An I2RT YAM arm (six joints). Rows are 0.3 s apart.
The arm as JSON. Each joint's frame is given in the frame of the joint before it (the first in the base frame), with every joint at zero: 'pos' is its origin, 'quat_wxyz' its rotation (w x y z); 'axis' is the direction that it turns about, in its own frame. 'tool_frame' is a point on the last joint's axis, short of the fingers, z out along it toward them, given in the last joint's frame.
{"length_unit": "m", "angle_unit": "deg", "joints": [
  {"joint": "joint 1", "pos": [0.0, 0.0, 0.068], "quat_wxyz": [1.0, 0.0, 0.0, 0.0], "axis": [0.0, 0.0, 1.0]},
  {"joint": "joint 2", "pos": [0.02, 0.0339, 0.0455], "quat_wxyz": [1.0, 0.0, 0.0, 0.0], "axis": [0.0, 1.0, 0.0]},
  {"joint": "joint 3", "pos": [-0.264, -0.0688, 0.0], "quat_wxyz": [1.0, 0.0, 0.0, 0.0], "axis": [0.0, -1.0, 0.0]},
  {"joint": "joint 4", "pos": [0.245, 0.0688, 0.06], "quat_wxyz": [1.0, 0.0, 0.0, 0.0], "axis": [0.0, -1.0, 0.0]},
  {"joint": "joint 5", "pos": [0.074, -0.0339, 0.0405], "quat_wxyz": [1.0, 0.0, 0.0, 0.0], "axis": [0.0, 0.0, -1.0]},
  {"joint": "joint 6", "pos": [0.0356, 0.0, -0.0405], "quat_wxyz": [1.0, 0.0, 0.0, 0.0], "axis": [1.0, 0.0, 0.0]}
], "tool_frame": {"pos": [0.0, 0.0, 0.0], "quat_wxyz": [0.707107, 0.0, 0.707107, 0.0]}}
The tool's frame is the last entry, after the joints.
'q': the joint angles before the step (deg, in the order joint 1, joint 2, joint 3, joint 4, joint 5, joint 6). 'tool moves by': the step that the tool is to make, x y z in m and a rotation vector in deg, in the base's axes. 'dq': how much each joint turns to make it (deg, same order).
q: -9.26 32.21 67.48 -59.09 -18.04 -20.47
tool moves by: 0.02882 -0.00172 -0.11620 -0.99 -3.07 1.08
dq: 2.43 -13.60 -32.85 22.43 1.46 0.00
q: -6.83 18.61 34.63 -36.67 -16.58 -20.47
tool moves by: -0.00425 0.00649 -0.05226 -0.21 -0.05 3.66
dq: 4.22 -9.20 -12.11 2.98 0.60 0.01
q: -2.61 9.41 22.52 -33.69 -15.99 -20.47
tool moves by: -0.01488 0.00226 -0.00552 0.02 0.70 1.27
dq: 1.28 -5.33 -0.08 -5.95 0.01 0.00
